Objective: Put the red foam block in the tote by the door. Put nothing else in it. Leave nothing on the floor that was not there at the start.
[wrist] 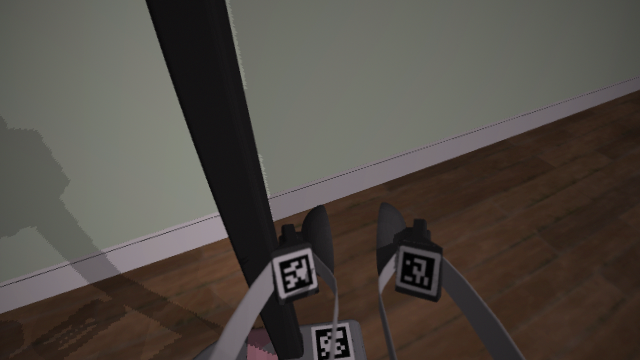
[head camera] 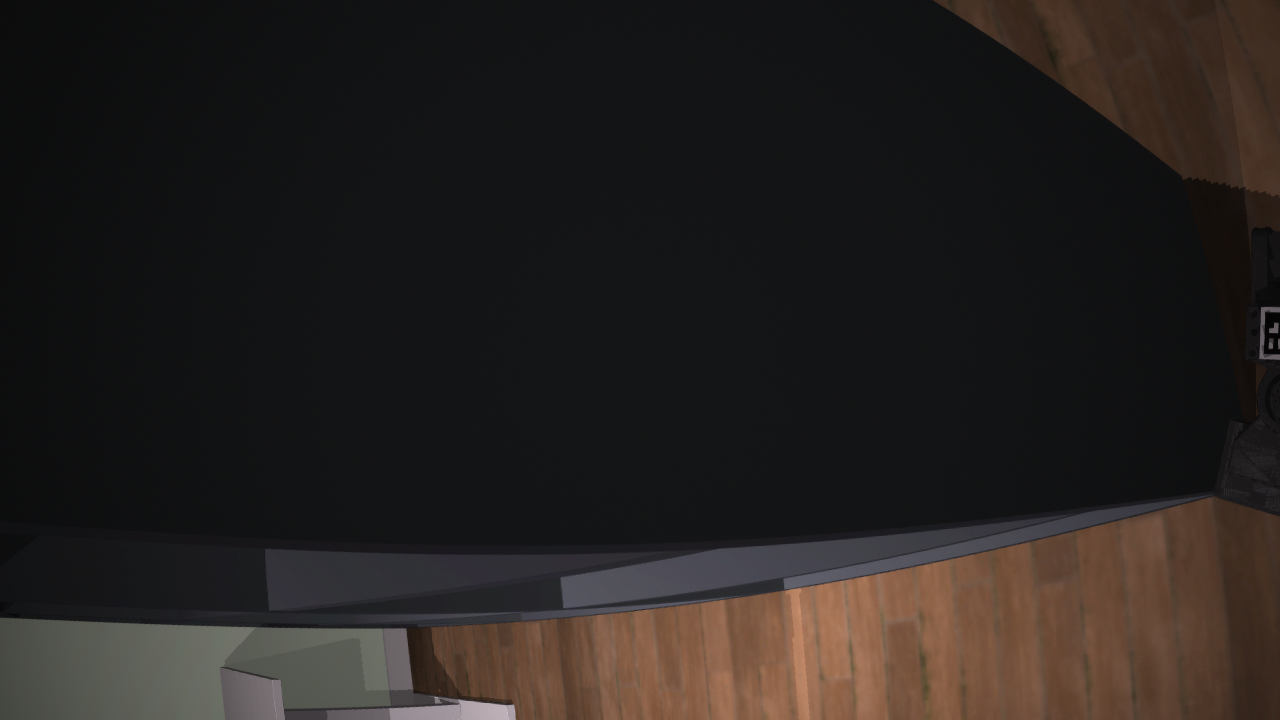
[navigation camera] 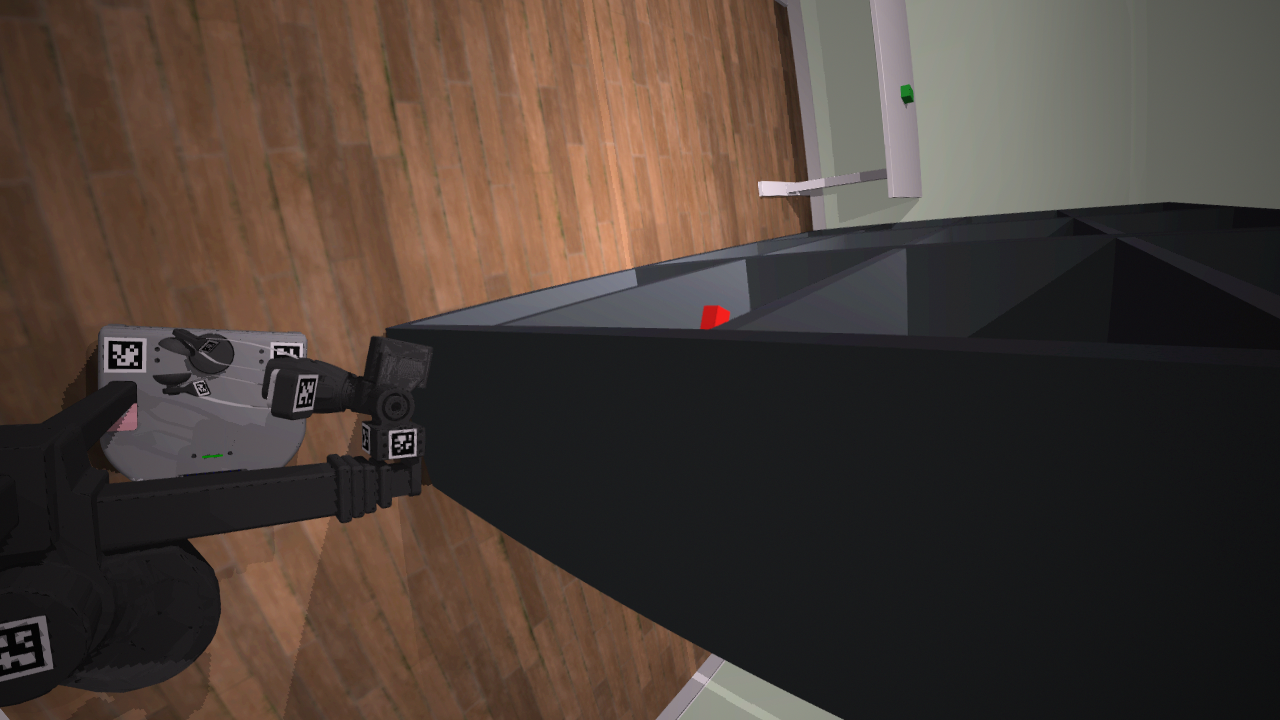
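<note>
The red foam block lies in a compartment of the dark shelf unit, partly hidden by the front panel edge in the navigation view; it does not show in the head or wrist views. My gripper is folded back over my base, well away from the block. Its fingers stand partly open, with a gap and nothing between them. The tote does not show in these views.
The shelf's side panel is beside my wrist. A white table stands beyond the shelf, with a small green block on it. My base and mast are close to the fingers. A wall stands behind them.
</note>
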